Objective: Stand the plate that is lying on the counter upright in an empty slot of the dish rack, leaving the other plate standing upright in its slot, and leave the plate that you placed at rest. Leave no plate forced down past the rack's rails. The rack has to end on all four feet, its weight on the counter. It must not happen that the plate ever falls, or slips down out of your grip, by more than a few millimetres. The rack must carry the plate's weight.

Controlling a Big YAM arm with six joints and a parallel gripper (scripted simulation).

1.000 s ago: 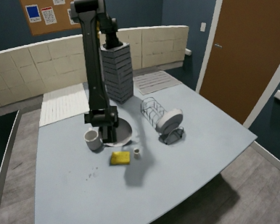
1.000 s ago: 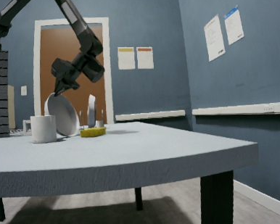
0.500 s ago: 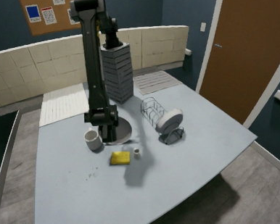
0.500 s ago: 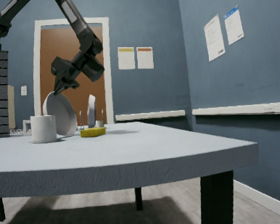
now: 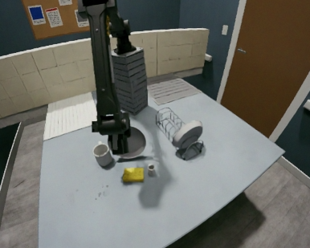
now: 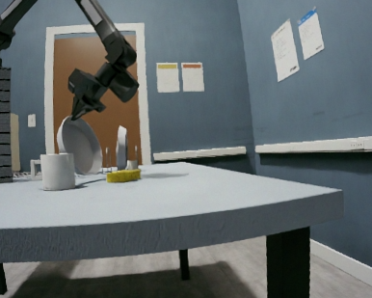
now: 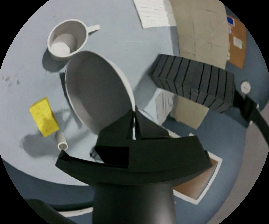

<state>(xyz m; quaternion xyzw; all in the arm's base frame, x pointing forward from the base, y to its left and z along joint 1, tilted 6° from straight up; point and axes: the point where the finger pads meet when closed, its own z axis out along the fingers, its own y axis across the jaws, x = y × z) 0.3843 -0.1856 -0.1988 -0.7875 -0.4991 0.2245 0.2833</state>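
Now: hand 90 mm above the white plate, 20 mm short of it and 10 mm to the left of it. Also, from my hand: white draining mat: 570 mm behind, 280 mm to the right, 190 mm below; white mug: 160 mm below, 140 mm to the right, 20 mm behind; small white cup: 180 mm below, 170 mm ahead, 40 mm to the left.
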